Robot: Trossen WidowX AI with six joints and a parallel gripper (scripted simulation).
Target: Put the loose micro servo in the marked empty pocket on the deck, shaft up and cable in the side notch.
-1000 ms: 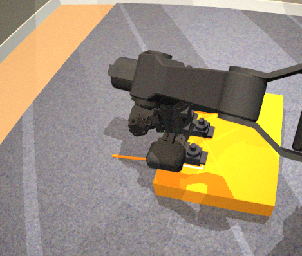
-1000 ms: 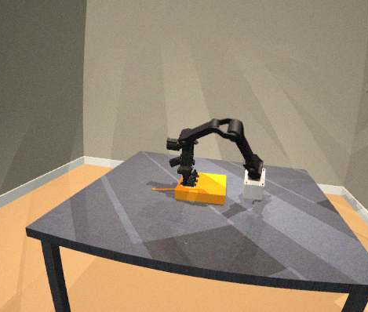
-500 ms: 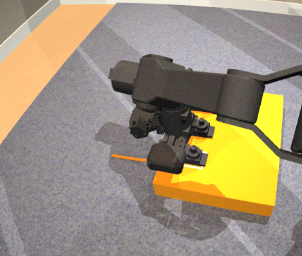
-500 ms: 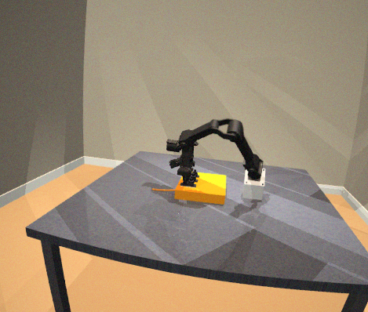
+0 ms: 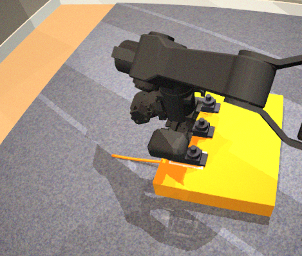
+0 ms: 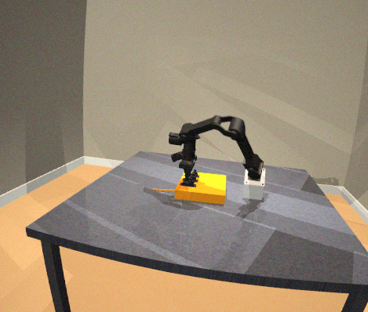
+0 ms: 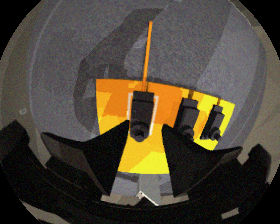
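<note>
The deck is 11 cm behind my gripper tip, 8 cm to the right of it and 6 cm below it.
</note>
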